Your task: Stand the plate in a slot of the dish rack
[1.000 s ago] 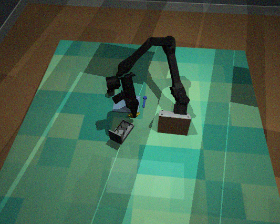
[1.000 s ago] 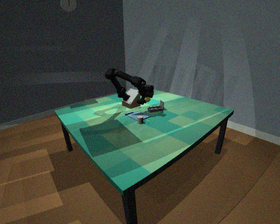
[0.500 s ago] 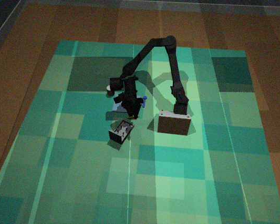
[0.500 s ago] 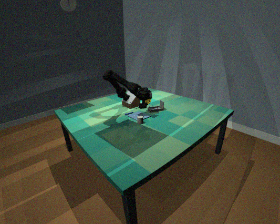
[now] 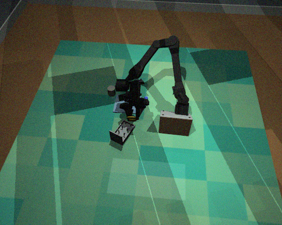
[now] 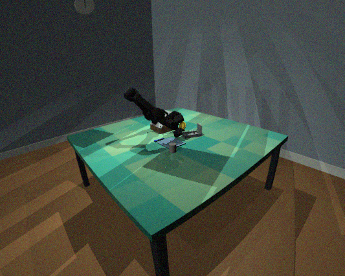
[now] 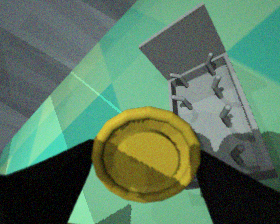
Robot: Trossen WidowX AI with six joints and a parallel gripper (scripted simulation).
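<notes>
Right now my gripper tip is 5 cm short of the grey dish rack, 5 cm above it and 4 cm to the right of it. Also, from my gripper tip: beige cup: 22 cm to the right, 17 cm ahead, 5 cm below; then blue utensil: 20 cm to the right, 7 cm below, 4 cm behind; then yellow plate: 1 cm to the right.
</notes>
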